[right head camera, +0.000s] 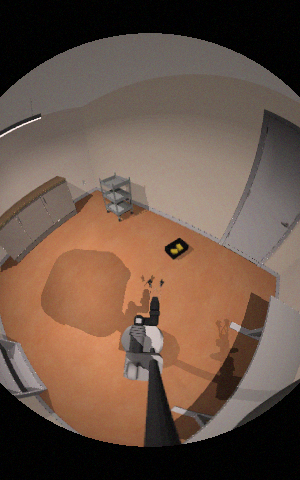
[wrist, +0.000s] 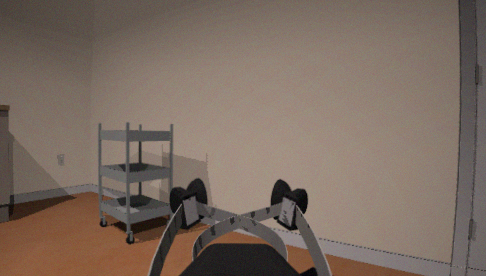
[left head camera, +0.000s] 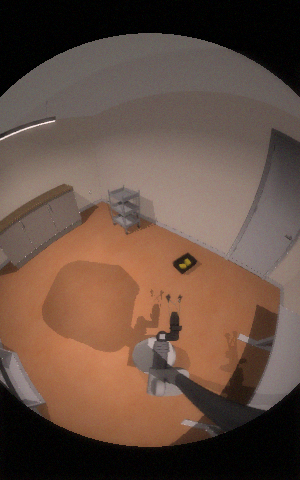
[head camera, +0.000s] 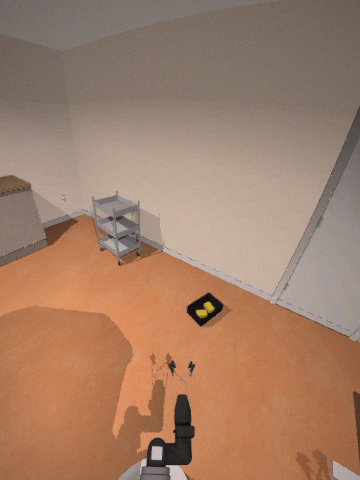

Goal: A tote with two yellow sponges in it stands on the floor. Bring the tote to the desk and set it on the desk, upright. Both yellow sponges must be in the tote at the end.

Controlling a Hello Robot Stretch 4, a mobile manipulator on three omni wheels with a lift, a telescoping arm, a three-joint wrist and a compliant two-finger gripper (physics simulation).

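Frame: origin at the robot's base, x up, y right, z ahead, level; metres.
Seen in the pictures: gripper, fingertip midpoint: (right head camera: 155, 278) (wrist: 238, 195) (left head camera: 173, 293) (head camera: 181, 360).
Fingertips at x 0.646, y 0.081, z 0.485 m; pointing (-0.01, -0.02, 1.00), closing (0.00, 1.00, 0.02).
Offsets run from my fingertips to a thing's top centre. Level surfaces: height alone.
The black tote @[dz +0.784, dx -0.573, dy +0.293 m] (head camera: 202, 322) (left head camera: 184, 270) (right head camera: 176, 256) stands upright on the floor near the far wall. Two yellow sponges @[dz +0.737, dx -0.625, dy +0.254 m] (head camera: 201, 313) @[dz +0.822, dx -0.625, dy +0.340 m] (head camera: 208, 307) lie side by side in it. My gripper (head camera: 181, 368) (left head camera: 174, 298) (right head camera: 155, 283) (wrist: 238, 195) is open and empty, its fingertips wide apart. It is in the air in front of the robot base, on the near side of the tote and apart from it. The tote does not show in the wrist view. Part of the grey desk @[dx +0.047 m] (left head camera: 290, 345) (right head camera: 260, 360) shows at the right edge of both side head views.
A grey three-tier cart (head camera: 115, 212) (wrist: 128, 175) stands by the far wall, left of the tote. A wood-topped cabinet (left head camera: 40, 220) (right head camera: 40, 217) is at the left, a grey shelf unit (left head camera: 37, 400) at lower left. A door (head camera: 330, 260) is at the right. Desk feet (left head camera: 255, 341) reach onto the floor.
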